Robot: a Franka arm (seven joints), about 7 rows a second.
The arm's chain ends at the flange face. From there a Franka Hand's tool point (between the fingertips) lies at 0.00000 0.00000 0.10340 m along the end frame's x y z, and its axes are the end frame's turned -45 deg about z.
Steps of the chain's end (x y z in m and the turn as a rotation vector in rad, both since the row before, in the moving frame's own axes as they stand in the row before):
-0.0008, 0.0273, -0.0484, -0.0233, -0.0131, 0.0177
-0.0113, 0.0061, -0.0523, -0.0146, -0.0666, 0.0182
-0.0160, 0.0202, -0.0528, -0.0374, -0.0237, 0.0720
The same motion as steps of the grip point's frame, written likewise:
-0.0225, 0.0195, -0.0484, -0.0072, -0.0257, 0.0177
-0.0182, -0.0075, -0.0525, 0.0368, -0.0574, 0.0182
-0.0301, 0.0038, -0.0529, -0.0097, -0.0432, 0.0720

